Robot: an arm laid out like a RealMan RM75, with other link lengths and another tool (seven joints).
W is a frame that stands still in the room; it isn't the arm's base.
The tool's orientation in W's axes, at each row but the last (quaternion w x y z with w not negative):
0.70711 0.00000 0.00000 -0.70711
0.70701 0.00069 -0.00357 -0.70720
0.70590 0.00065 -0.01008 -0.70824
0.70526 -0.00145 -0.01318 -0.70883
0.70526 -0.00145 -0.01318 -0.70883
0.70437 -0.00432 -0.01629 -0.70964
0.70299 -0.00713 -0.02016 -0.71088
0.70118 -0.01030 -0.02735 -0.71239
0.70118 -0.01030 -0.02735 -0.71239
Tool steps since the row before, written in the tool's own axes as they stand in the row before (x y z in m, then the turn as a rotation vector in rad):
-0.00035 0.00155 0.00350 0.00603 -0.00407 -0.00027
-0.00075 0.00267 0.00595 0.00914 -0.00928 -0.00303
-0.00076 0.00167 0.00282 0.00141 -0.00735 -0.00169
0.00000 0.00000 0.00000 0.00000 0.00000 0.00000
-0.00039 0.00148 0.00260 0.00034 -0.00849 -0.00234
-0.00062 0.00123 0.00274 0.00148 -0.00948 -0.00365
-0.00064 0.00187 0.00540 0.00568 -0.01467 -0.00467
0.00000 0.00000 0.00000 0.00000 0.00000 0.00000
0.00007 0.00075 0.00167 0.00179 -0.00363 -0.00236
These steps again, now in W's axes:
0.00155 0.00035 0.00350 -0.00407 -0.00603 -0.00027
0.00263 0.00077 0.00596 -0.00926 -0.00915 -0.00305
0.00163 0.00079 0.00283 -0.00733 -0.00141 -0.00178
0.00000 0.00000 0.00000 0.00000 0.00000 0.00000
0.00144 0.00044 0.00262 -0.00845 -0.00035 -0.00247
0.00119 0.00069 0.00274 -0.00943 -0.00152 -0.00377
0.00178 0.00083 0.00541 -0.01465 -0.00570 -0.00472
0.00000 0.00000 0.00000 0.00000 0.00000 0.00000
0.00071 0.00001 0.00169 -0.00360 -0.00186 -0.00235

